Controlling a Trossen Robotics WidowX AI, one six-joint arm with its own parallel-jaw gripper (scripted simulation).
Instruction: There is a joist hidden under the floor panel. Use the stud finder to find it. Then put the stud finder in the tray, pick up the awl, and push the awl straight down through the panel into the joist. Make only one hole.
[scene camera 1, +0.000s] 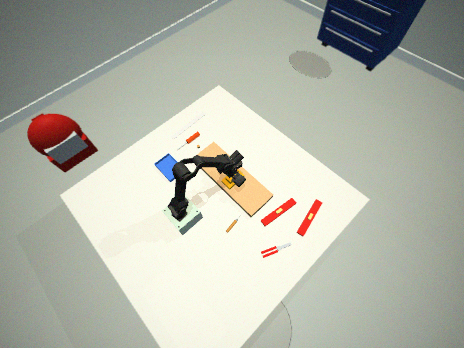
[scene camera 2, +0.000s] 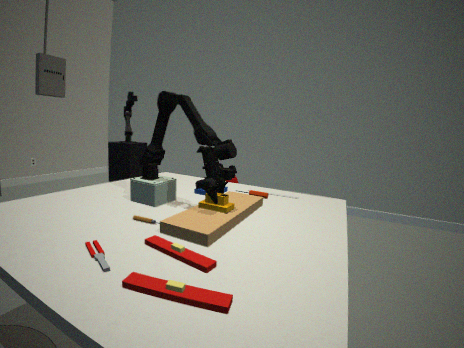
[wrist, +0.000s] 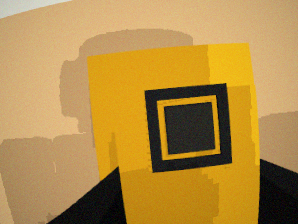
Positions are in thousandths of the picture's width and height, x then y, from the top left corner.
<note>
In view: my gripper (scene camera 2: 473, 582) and a yellow stud finder (wrist: 431, 404).
My gripper is seen too in the wrist view (wrist: 612, 752).
</note>
